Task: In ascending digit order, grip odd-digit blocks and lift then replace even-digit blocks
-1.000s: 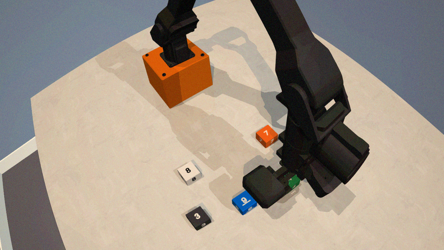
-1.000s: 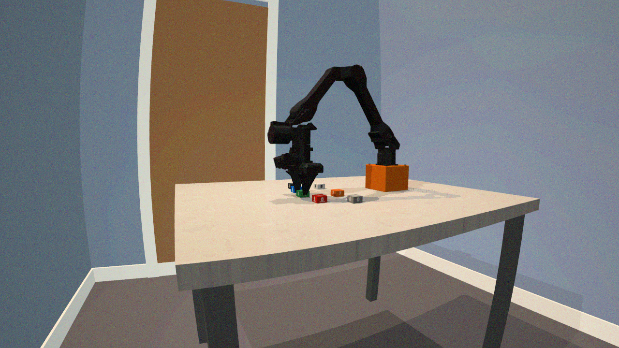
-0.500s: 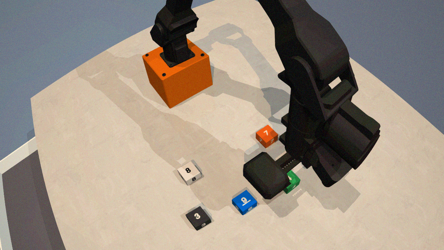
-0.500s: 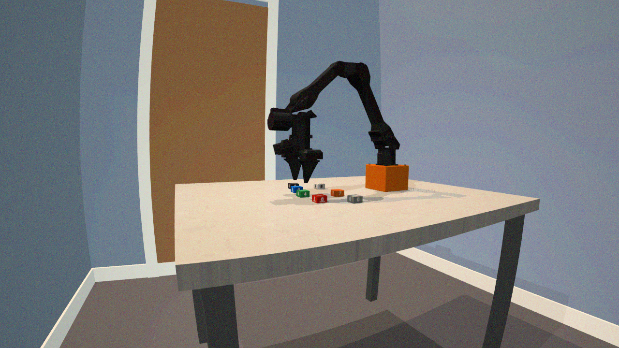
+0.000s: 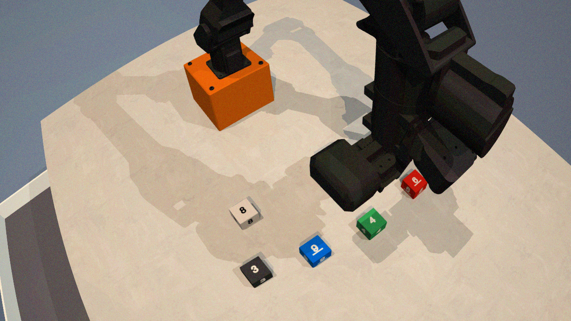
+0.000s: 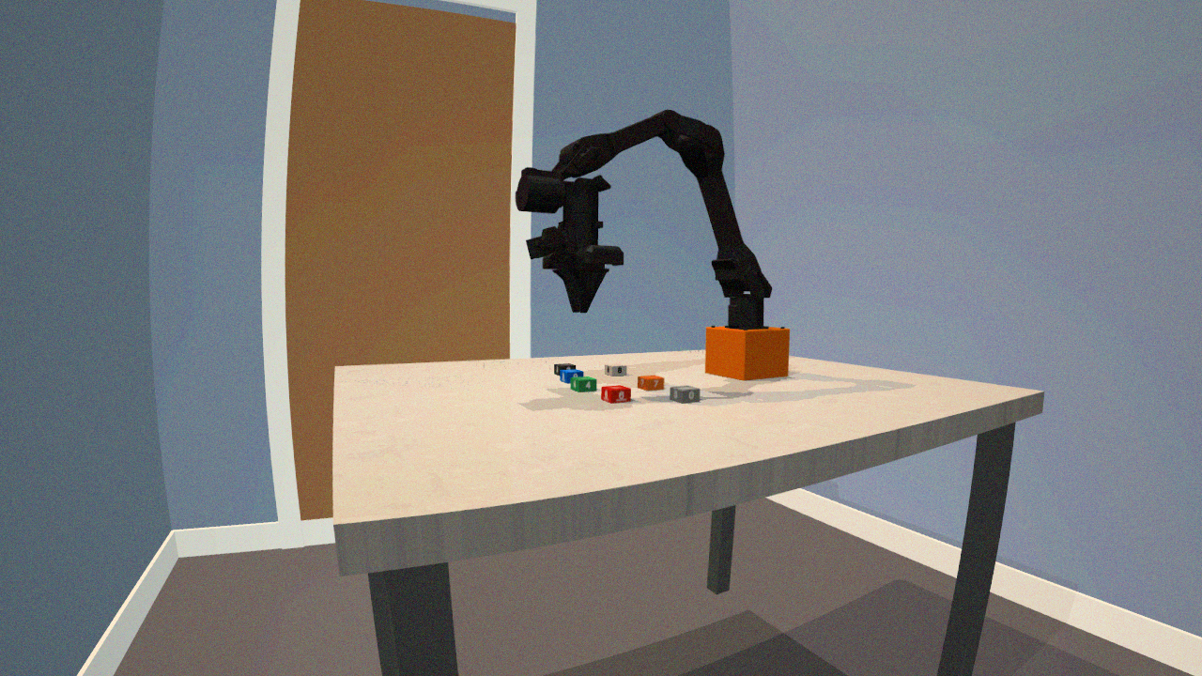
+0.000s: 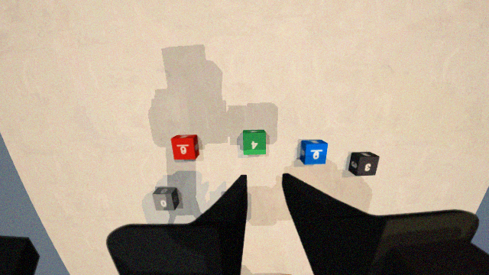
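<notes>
My gripper tip is now 2 cm past the red block, 10 cm to the right of it and 12 cm above it. From my gripper tip the other things lie so: blue 9 block: 2 cm behind, 9 cm to the right, 12 cm below; green block: 1 cm behind, 12 cm below; orange 7 block: 12 cm behind, 3 cm to the left, 12 cm below.
</notes>
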